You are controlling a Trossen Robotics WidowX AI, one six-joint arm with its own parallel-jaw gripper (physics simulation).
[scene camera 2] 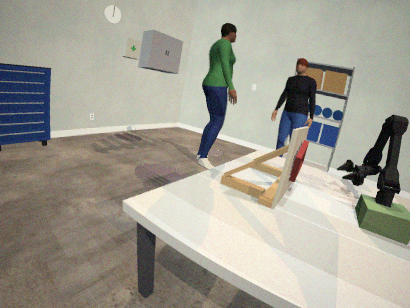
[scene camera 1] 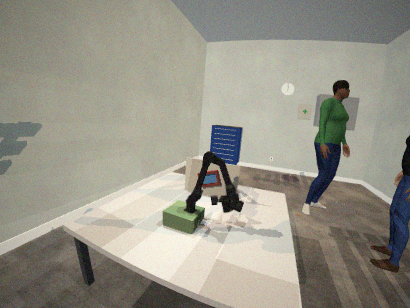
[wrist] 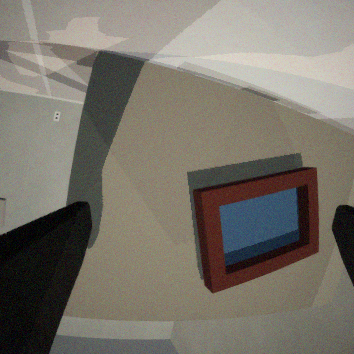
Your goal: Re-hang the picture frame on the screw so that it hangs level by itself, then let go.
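The red picture frame (scene camera 1: 218, 178) (scene camera 2: 299, 162) (wrist: 215, 245) with a blue picture is on the front face of the upright beige board (scene camera 1: 192, 172) (scene camera 2: 287, 175) (wrist: 145, 200). It is tilted against the board's edges in scene camera 1 and the wrist view. The screw does not show. My gripper (scene camera 1: 223, 201) (scene camera 2: 343, 171) (wrist: 218, 217) is open and empty, in front of the board and apart from the frame. In the wrist view the frame appears between the two black fingers, nearer the right one, farther away than the fingertips.
A wooden support (scene camera 2: 245, 186) braces the board from behind on the white table (scene camera 1: 175, 262) (scene camera 2: 200, 235). The arm stands on a green block (scene camera 1: 180, 218) (scene camera 2: 382, 218). Two people (scene camera 1: 334, 120) (scene camera 2: 296, 97) stand beyond the table. A blue cabinet (scene camera 1: 226, 142) (scene camera 2: 25, 105) stands behind.
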